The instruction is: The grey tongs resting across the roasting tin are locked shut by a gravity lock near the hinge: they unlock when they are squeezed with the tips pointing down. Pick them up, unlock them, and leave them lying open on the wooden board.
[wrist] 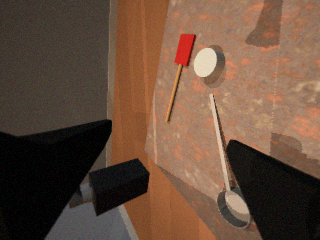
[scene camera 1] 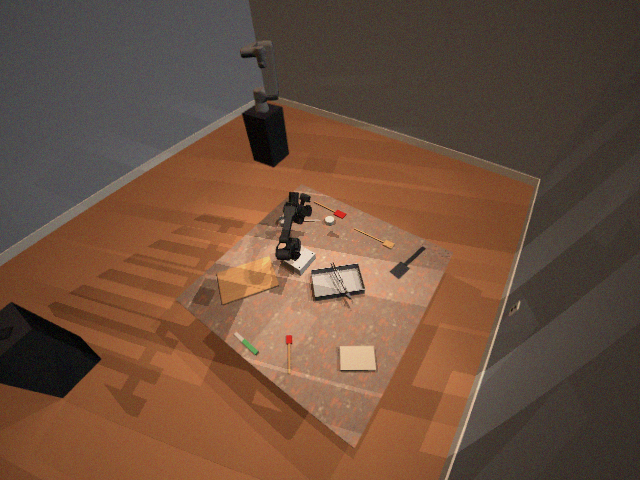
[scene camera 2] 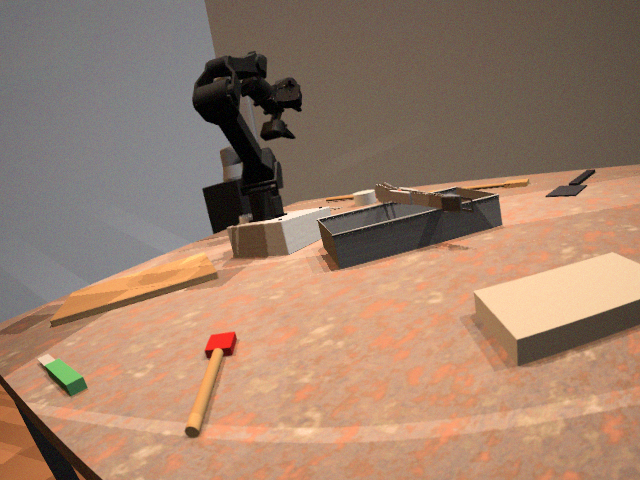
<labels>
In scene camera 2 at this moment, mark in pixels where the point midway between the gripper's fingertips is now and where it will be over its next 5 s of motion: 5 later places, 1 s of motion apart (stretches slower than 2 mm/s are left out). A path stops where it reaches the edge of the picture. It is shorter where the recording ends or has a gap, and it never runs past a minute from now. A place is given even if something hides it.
My gripper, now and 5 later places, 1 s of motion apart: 297,124; 399,146; 408,184; 415,209; 405,169; 366,179
</labels>
